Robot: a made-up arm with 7 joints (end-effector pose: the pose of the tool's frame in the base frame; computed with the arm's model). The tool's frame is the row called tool. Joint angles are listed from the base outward.
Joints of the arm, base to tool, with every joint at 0 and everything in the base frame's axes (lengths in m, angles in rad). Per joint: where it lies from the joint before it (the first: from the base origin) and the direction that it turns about. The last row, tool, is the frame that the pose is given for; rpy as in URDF.
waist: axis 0 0 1 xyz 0 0 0.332
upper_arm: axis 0 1 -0.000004 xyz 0 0 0
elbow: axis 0 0 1 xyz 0 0 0.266
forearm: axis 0 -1 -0.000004 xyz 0.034 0 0
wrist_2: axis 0 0.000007 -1 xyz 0.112 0 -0.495
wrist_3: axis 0 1 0.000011 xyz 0 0 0
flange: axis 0 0.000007 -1 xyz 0.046 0 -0.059
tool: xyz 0 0 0 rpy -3.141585 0 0
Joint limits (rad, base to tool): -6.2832..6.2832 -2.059..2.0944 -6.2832..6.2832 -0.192..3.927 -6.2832..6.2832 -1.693..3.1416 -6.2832..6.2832
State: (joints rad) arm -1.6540 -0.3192 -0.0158 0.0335 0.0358 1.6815 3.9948
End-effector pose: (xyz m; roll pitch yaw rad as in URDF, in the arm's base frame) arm -0.0142 -0.1781 0.1106 -1.8915 -0.7095 0.0771
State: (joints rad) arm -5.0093 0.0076 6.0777 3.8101 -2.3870 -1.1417 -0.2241
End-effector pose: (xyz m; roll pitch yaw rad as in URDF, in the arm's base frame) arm -0.1908 -0.2419 0.9385 -0.6247 0.4391 1.1961
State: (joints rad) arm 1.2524 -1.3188 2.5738 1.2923 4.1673 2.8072 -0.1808
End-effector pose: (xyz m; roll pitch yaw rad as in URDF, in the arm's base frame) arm -0.4201 -0.2526 0.0129 -0.2325 -0.1930 3.0125
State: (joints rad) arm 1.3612 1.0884 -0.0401 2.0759 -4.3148 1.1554 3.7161
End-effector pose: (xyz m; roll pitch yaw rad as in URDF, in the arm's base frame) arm 0.1505 0.7749 0.2204 1.4354 -1.2419 -2.2323
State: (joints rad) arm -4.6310 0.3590 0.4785 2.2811 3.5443 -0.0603 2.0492
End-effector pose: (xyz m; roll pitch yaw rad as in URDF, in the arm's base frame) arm -0.2508 0.5500 0.8404 0.9685 -0.9564 -2.1276
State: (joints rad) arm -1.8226 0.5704 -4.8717 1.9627 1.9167 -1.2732 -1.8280
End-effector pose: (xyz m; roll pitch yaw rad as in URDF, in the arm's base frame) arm 0.3052 -0.4882 0.7030 -2.7260 -0.7471 -2.0587
